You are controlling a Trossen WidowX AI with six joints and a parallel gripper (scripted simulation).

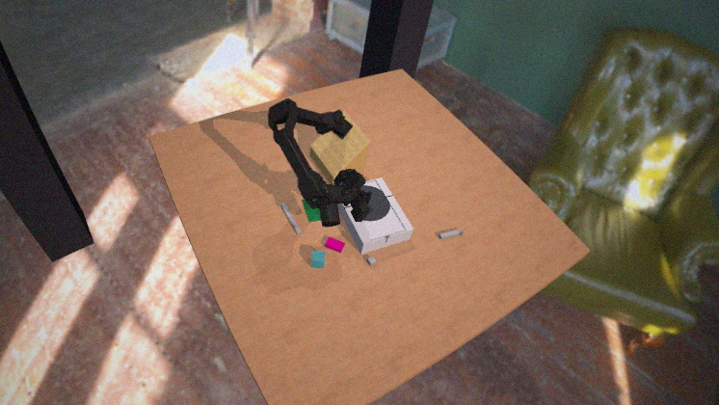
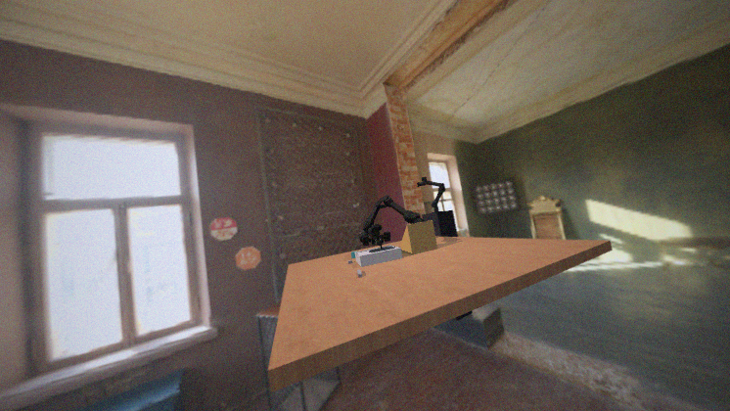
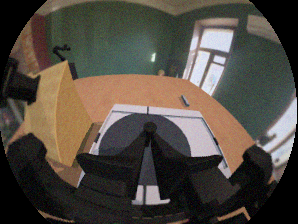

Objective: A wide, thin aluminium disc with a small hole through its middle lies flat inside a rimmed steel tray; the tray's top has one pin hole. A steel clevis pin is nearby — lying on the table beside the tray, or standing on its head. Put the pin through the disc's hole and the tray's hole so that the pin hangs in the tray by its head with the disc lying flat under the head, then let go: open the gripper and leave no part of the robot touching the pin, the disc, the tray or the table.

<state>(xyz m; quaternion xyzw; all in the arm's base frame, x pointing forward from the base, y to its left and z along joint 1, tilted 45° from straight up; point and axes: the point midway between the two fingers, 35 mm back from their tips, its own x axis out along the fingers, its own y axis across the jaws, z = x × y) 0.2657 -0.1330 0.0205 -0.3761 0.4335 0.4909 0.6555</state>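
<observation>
Right now my gripper tip is 10 mm above the dark clevis pin. From my gripper tip the other things lie so: green tile: 150 mm to the right, 110 mm behind, 80 mm below; then dark grey disc: 30 mm below; then rimmed tray: 40 mm below, 30 mm ahead, 10 mm to the right.
</observation>
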